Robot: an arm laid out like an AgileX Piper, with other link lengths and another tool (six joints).
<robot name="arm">
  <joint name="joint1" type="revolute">
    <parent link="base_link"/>
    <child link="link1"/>
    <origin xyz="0 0 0.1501" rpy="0 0 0"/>
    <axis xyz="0 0 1"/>
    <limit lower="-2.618" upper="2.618"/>
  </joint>
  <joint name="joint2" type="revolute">
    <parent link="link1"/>
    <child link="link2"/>
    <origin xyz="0 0 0" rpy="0 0 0"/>
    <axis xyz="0 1 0"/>
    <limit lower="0" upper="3.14"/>
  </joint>
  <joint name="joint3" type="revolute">
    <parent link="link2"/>
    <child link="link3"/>
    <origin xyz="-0.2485 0 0.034" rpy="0 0 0"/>
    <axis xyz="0 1 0"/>
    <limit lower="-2.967" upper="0"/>
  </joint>
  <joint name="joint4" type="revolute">
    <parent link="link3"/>
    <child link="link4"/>
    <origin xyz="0.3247 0 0.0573" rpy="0 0 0"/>
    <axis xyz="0.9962 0 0.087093"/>
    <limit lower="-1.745" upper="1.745"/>
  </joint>
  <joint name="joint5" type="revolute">
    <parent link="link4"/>
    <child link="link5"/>
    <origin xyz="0 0 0" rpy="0 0 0"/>
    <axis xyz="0 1 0"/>
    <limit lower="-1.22" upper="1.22"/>
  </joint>
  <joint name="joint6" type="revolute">
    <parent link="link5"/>
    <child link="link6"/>
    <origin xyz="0.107 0 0.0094" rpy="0 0 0"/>
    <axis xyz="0.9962 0 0.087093"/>
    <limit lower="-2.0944" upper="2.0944"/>
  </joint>
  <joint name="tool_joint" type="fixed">
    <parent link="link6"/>
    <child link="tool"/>
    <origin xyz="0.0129 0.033 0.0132" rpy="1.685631 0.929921 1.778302"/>
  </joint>
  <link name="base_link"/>
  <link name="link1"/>
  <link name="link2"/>
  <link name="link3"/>
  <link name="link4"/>
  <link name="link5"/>
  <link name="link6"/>
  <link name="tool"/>
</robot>
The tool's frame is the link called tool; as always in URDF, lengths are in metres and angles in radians.
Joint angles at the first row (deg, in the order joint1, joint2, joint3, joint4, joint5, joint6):
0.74, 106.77, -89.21, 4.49, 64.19, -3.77
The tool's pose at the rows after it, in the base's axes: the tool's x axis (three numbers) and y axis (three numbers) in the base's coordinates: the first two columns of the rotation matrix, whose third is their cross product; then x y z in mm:
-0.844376, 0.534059, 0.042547, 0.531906, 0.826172, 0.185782, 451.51, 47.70, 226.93
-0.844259, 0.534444, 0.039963, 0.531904, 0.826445, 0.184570, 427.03, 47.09, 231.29
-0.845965, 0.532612, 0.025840, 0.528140, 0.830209, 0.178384, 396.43, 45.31, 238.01
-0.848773, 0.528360, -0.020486, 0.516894, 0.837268, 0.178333, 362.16, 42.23, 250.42
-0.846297, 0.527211, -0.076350, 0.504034, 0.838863, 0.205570, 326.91, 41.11, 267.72
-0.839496, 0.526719, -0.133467, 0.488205, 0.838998, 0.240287, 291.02, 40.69, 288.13
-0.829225, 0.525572, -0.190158, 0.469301, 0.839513, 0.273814, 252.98, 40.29, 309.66
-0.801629, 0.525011, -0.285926, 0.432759, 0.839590, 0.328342, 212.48, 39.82, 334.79
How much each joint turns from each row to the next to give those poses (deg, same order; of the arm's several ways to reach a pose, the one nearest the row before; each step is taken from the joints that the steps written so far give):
0.01, -4.08, 4.36, 0.00, -0.09, 0.00
0.00, -5.80, 6.38, -0.14, -0.66, 0.00
-0.01, -7.35, 7.21, -0.76, -0.34, 0.00
0.00, -9.11, 7.38, -1.47, -0.50, 0.00
0.00, -10.11, 6.64, -0.37, -0.10, 0.00
0.00, -10.41, 5.17, 0.00, 1.32, 0.00
0.01, -10.67, 3.86, 0.00, 2.89, 0.00
-0.01, -11.86, 3.03, 0.00, 2.06, 0.00

